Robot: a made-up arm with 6 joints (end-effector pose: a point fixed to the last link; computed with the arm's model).
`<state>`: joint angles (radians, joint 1 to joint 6).
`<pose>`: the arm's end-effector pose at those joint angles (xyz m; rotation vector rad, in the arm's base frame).
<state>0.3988 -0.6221 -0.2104 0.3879 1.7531 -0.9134</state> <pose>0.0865 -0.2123 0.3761 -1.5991 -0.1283 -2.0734</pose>
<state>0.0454 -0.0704 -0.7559 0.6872 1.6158 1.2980</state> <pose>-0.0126 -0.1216 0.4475 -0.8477 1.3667 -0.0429</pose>
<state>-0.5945 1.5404 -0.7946 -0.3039 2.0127 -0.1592</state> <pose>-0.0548 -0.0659 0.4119 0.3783 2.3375 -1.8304</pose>
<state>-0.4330 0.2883 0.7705 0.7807 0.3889 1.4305</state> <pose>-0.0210 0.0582 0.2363 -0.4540 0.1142 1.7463</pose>
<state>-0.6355 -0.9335 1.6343 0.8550 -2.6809 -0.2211</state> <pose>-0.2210 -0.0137 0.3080 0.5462 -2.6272 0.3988</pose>
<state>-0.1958 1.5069 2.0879 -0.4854 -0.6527 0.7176</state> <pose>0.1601 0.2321 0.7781 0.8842 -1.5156 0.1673</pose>
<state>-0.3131 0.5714 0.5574 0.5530 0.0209 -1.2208</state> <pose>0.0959 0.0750 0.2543 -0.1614 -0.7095 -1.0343</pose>
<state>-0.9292 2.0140 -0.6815 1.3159 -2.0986 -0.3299</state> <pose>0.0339 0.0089 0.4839 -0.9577 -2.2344 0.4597</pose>
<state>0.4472 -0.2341 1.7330 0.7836 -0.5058 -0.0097</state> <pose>0.2040 0.2042 0.1632 -0.0298 -1.8608 0.3507</pose>
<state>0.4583 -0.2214 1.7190 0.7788 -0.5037 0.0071</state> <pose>0.2098 0.2043 0.1656 -0.0548 -1.8716 0.3596</pose>
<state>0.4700 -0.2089 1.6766 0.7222 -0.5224 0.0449</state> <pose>0.2211 0.1971 0.1626 -0.1485 -1.8501 0.3897</pose>
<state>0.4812 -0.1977 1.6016 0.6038 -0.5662 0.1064</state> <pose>0.2375 0.1799 0.1537 -0.3194 -1.7805 0.4414</pose>
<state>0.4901 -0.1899 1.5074 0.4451 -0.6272 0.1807</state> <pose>0.2542 0.1531 0.1416 -0.5307 -1.6643 0.5021</pose>
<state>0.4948 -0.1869 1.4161 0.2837 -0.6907 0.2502</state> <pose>0.2657 0.1225 0.1300 -0.7274 -1.5251 0.5560</pose>
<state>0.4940 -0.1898 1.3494 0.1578 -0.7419 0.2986</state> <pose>0.2699 0.0966 0.1212 -0.8655 -1.4029 0.5938</pose>
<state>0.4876 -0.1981 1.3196 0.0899 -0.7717 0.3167</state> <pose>0.2683 0.0820 0.1152 -0.9276 -1.3314 0.6129</pose>
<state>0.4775 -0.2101 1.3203 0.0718 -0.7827 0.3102</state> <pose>0.2636 0.0777 0.1108 -0.9316 -1.3092 0.6183</pose>
